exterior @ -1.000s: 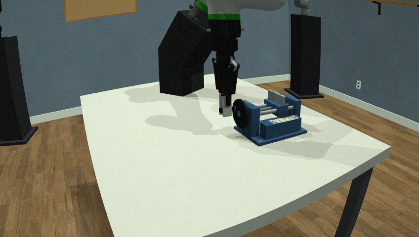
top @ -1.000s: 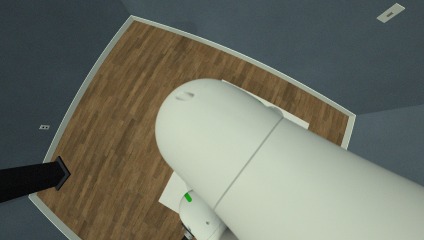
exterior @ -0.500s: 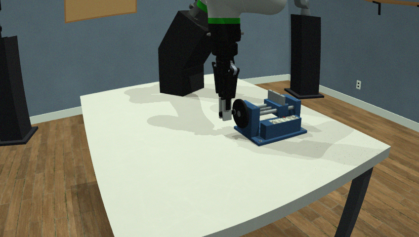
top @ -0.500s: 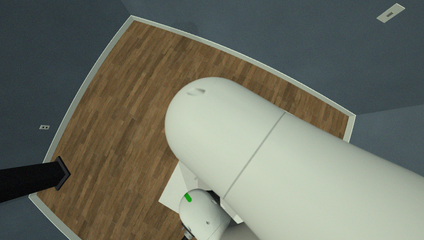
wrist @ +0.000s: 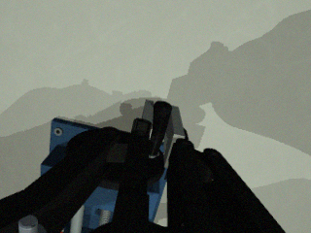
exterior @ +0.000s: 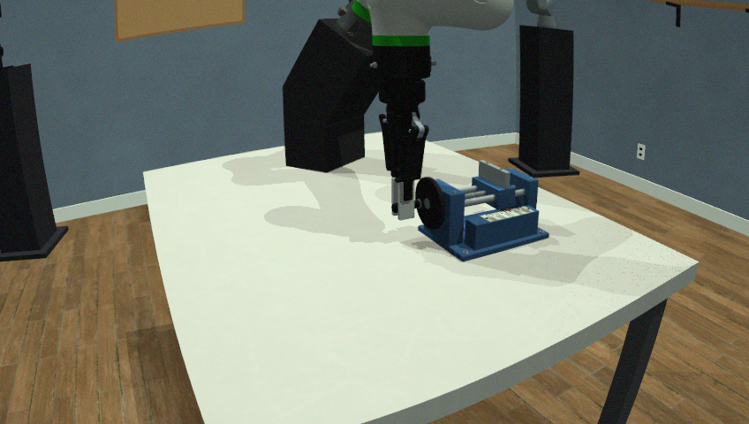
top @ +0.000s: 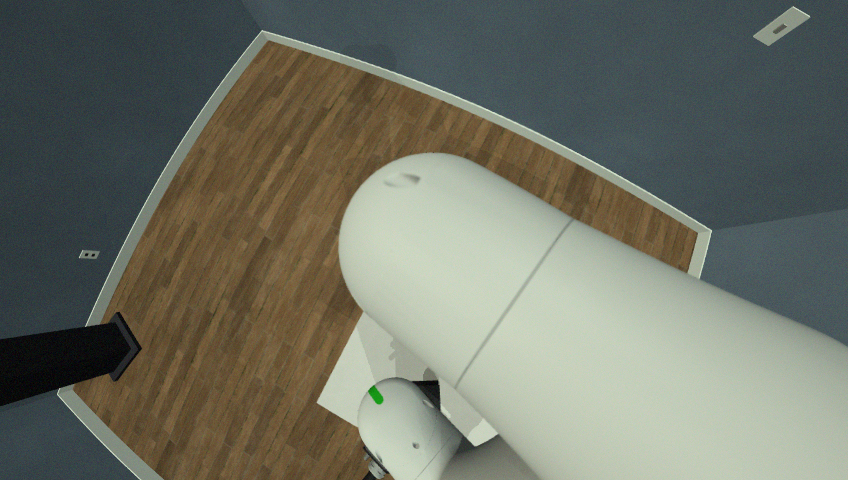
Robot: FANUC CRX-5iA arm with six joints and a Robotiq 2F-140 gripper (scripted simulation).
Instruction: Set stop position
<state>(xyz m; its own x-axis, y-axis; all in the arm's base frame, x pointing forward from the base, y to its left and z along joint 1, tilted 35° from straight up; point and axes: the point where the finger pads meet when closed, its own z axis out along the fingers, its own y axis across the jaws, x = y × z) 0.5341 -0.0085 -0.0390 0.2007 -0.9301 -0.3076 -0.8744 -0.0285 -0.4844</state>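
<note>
Now: hand 2 cm to the right of the handwheel and 1 cm above it. From my hand the other things lie so: stop block: 17 cm to the left, 1 cm above.
</note>
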